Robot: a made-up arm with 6 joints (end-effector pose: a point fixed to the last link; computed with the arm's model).
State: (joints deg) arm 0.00 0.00 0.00 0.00 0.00 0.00
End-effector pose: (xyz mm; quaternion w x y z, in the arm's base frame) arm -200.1 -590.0 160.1 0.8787 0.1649 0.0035 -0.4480
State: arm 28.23 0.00 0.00 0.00 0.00 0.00
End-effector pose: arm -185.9 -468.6 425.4 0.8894 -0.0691 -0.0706 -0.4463
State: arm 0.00 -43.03 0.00 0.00 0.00 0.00
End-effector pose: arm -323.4 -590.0 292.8 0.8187 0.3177 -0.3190 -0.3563
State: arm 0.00 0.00 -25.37 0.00 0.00 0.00
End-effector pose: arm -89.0 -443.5 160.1 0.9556 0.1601 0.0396 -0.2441
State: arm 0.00 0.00 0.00 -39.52 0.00 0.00
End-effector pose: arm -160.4 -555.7 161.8 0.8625 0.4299 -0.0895 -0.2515
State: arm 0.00 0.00 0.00 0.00 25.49 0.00
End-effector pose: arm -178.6 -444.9 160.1 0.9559 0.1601 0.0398 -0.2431
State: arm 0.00 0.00 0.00 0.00 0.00 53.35
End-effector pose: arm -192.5 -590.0 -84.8 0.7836 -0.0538 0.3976 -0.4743
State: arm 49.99 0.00 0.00 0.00 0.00 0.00
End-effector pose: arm -161.1 -298.0 571.5 0.8609 -0.2474 -0.1251 -0.4266
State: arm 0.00 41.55 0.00 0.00 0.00 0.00
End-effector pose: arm -198.2 -590.0 -15.0 0.8203 -0.0048 0.3149 -0.4774
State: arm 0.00 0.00 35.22 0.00 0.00 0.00
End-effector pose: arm -434.0 -687.1 160.1 0.7020 0.1582 -0.0465 -0.6928
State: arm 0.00 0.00 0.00 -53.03 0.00 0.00
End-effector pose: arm -150.5 -542.5 169.7 0.8332 0.5103 -0.1194 -0.1762
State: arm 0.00 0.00 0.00 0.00 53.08 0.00
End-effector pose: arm -227.9 -294.3 160.1 0.9863 0.1460 0.0768 -0.0082
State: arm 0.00 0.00 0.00 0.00 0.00 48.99
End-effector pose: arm -184.5 -590.0 -65.7 0.7982 -0.0357 0.3675 -0.4760
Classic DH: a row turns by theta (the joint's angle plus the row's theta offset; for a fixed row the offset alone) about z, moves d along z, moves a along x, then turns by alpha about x. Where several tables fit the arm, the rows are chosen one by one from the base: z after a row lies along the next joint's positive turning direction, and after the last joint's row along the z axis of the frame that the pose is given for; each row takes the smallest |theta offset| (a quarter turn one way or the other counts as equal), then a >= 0, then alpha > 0; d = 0 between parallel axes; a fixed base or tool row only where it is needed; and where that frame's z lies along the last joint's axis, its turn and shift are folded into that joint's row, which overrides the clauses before.
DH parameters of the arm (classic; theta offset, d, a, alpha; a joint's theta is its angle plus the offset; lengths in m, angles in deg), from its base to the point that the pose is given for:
base (fixed): 80.7 0.0521 -0.026 -91.21
joint 1: 89.8 0.431 -0.0271 80.7
joint 2: -88.77 -0.314 -0.04 -90
joint 3: -39.88 0.0333 0.0255 63.82
joint 4: 0 -0.1424 -0.1845 116.18
joint 5: -39.88 -0.0695 0.07 -90
joint 6: -8.52 -0.0915 0.2566 107.03
tool (fixed): -55.31 0.0973 0 0

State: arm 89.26 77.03 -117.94 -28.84 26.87 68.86
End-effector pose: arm -590.9 204.9 43.7 0.4000 -0.0764 0.8883 0.2125
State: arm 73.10 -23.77 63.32 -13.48 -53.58 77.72
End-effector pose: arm -667.2 -493.0 522.1 0.4311 0.3325 -0.0875 -0.8342
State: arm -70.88 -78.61 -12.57 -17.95 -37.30 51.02
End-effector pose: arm -135.7 -472.4 -470.3 0.3995 0.8645 -0.0170 -0.3047
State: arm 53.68 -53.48 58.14 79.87 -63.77 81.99
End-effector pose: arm -925.7 -153.7 221.9 0.2407 -0.4265 -0.1600 0.8571
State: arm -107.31 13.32 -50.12 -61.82 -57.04 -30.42
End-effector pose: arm 82.0 257.4 -304.1 0.0697 -0.9507 -0.3010 0.0261
